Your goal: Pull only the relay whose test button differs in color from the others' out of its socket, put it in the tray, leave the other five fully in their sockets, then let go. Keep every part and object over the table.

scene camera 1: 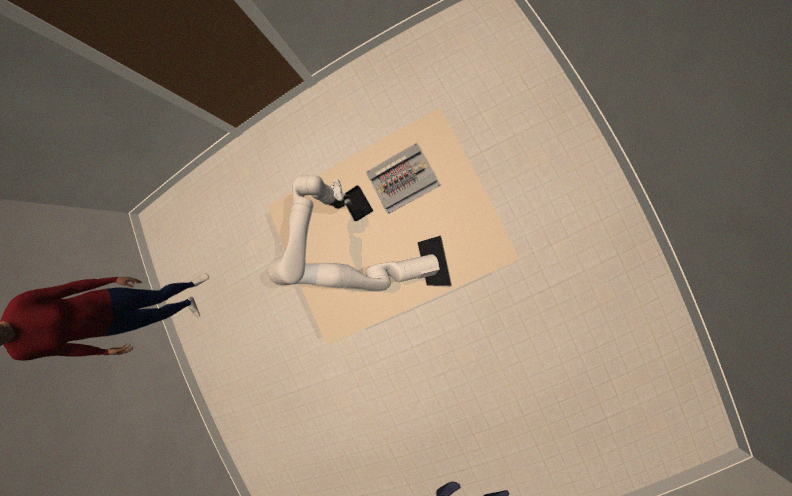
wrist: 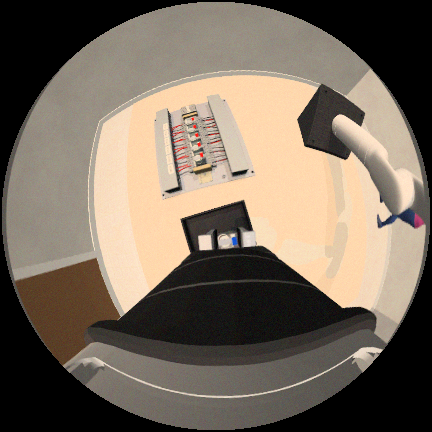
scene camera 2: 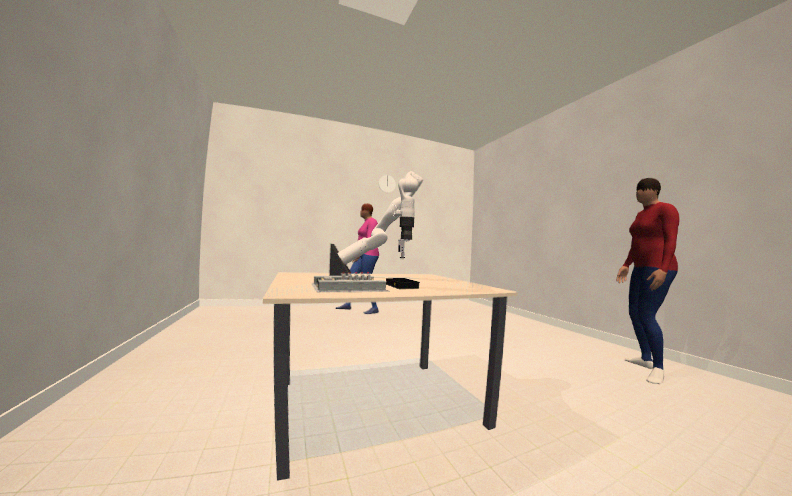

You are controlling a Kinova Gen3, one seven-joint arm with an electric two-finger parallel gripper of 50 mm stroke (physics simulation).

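Observation:
My gripper is shut on a relay with a blue test button, clear relay top showing between the two pale fingertips. The gripper hangs well above the table, and in the wrist view the held relay overlaps the near part of the black tray. The tray lies flat on the table, beside the grey panel. Several relays with red buttons stand in a row on the panel. Their exact seating is too small to judge.
Grey ducts and red wires flank the relay row. The black base plate of the arm stands at another edge of the wooden table. Two people stand away from the table.

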